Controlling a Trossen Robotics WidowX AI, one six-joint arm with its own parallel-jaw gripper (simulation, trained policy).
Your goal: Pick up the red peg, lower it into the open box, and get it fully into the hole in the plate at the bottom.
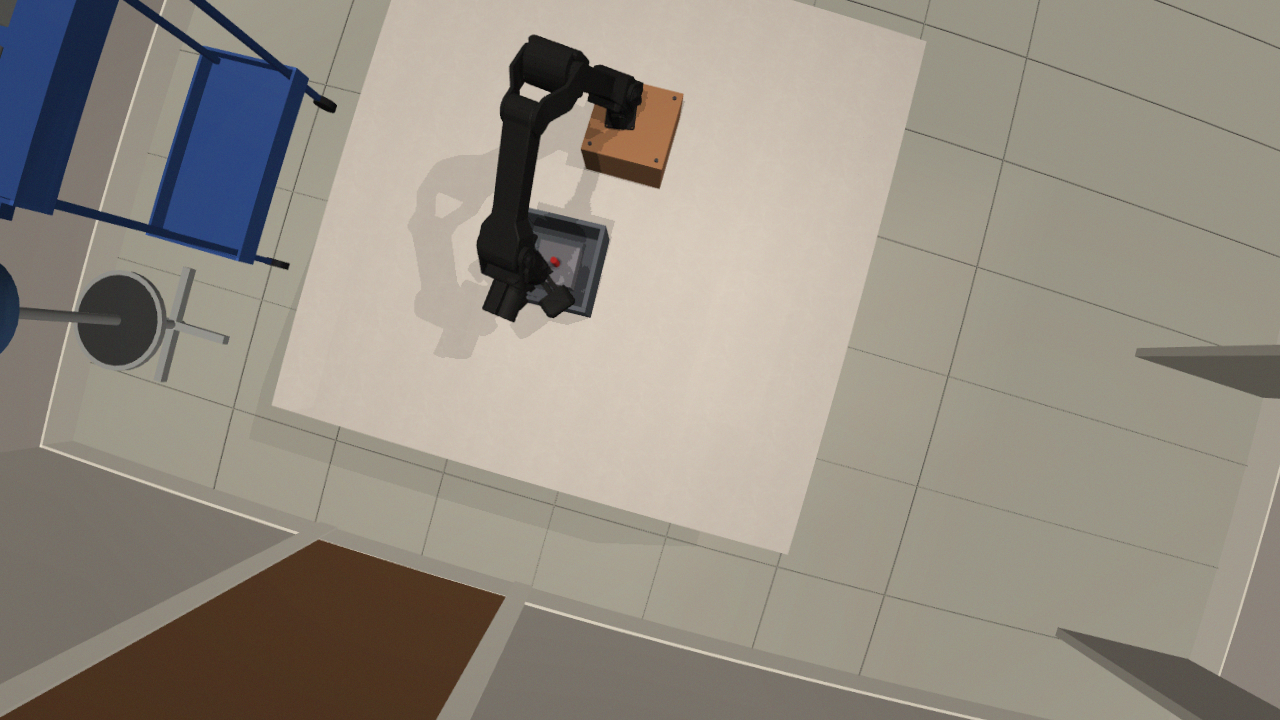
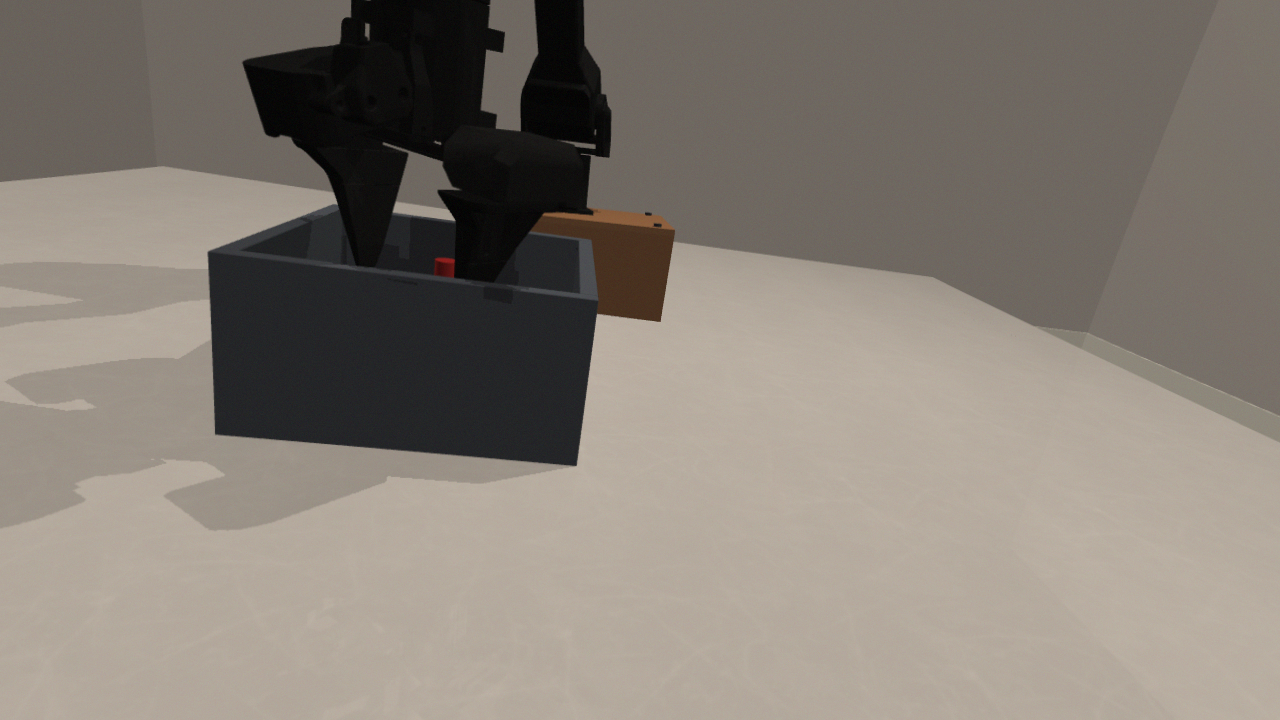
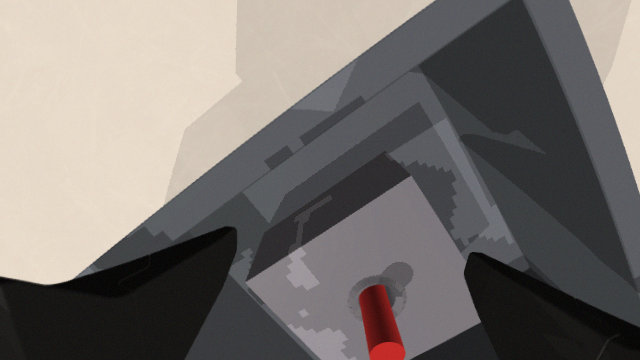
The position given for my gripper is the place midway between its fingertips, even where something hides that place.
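Observation:
Through image 1 I see my gripper (image 1: 545, 278), along with a dark grey box (image 1: 591, 238) and a plate (image 1: 570, 258). In image 2 my gripper (image 2: 412, 289) and the box (image 2: 307, 346) are visible, but image 2 does not show the plate, hidden by the dark grey box. Image 3 gives me the plate (image 3: 375, 226) again, as well as the box (image 3: 502, 121) and my gripper (image 3: 352, 251).

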